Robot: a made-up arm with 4 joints.
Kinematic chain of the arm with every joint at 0, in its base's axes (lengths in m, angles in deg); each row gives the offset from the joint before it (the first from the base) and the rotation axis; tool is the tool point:
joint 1: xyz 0 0 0.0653 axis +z
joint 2: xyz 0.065 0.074 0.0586 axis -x
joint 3: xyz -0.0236 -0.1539 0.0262 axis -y
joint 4: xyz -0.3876 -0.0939 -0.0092 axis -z
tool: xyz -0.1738 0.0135 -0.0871
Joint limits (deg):
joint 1: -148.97..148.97
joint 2: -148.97..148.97
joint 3: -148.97..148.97
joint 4: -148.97..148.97
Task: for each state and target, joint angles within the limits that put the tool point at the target. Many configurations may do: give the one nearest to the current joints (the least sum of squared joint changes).
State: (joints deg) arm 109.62 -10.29 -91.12 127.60
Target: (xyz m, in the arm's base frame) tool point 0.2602 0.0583 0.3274
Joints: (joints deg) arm 108.20 -47.91 -94.63 96.18
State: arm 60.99 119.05 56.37 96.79
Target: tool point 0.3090 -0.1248 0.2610
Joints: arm 67.24 97.70 72.92 68.34
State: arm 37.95 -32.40 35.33 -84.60
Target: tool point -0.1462 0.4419 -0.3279
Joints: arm 11.82 -83.53 66.77 -68.95
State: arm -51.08 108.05 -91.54 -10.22
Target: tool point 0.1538 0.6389 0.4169
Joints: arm -22.08 91.37 -85.52 -24.20
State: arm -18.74 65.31 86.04 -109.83
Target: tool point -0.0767 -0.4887 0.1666
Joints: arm -21.73 45.24 85.86 -95.22
